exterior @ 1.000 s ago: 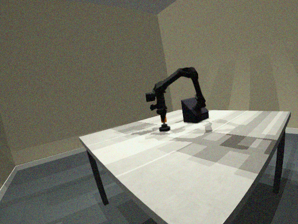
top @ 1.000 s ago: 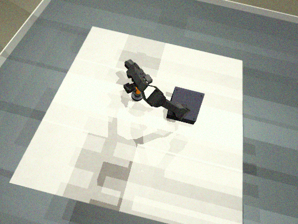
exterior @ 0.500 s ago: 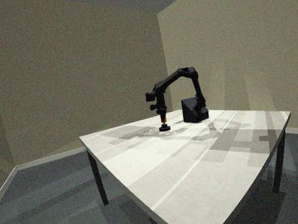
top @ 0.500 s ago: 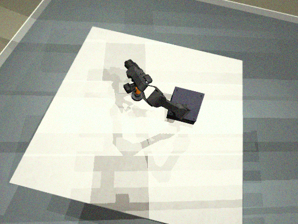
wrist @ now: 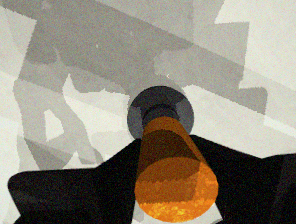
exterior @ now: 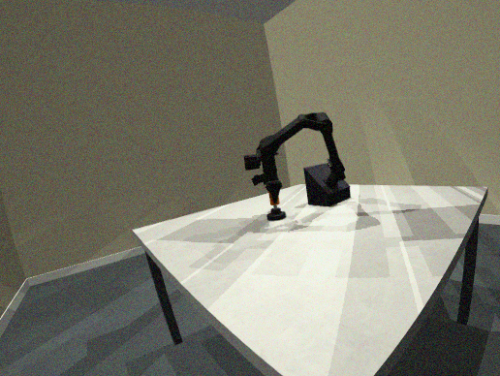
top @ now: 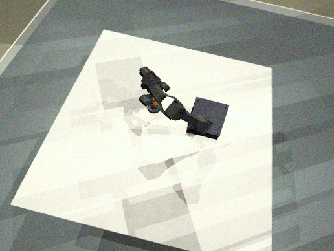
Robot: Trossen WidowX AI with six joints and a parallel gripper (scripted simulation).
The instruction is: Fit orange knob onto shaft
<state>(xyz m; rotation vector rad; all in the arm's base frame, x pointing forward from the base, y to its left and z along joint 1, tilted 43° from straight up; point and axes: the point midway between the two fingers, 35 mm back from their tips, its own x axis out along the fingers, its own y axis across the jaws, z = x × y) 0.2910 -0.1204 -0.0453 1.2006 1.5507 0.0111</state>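
The round pedestal is 4 cm below my gripper tip. Also, from my gripper tip: orange knob (3 cm above).
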